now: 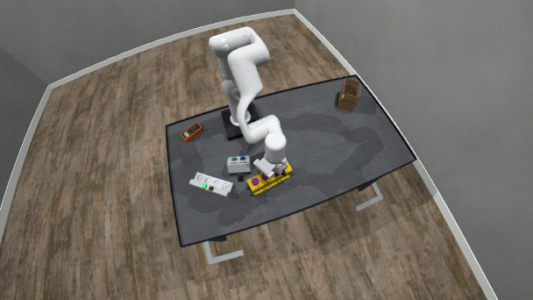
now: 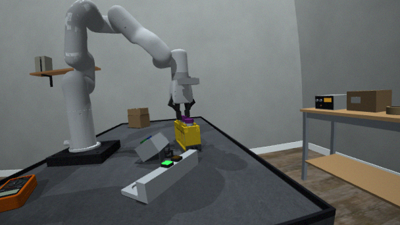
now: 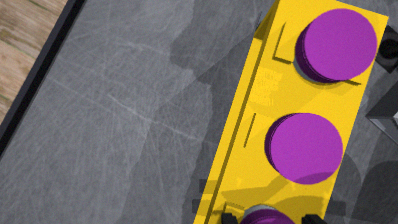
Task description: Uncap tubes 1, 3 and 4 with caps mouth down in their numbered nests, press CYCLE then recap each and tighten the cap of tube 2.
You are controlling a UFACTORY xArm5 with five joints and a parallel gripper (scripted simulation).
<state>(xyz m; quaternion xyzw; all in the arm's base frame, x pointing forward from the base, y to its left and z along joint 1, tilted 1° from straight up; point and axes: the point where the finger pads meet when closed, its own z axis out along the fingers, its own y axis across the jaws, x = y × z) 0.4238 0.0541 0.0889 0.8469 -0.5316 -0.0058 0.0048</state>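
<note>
My gripper is now 160 mm to the left of the green key, 160 mm past it and 60 mm above it. From my hand the other things lie so: table edge 210 mm ahead, 150 mm to the left, 120 mm below; blue key 140 mm behind, 120 mm to the right, 60 mm below; grey key housing 140 mm to the right, 130 mm behind, 80 mm below.
</note>
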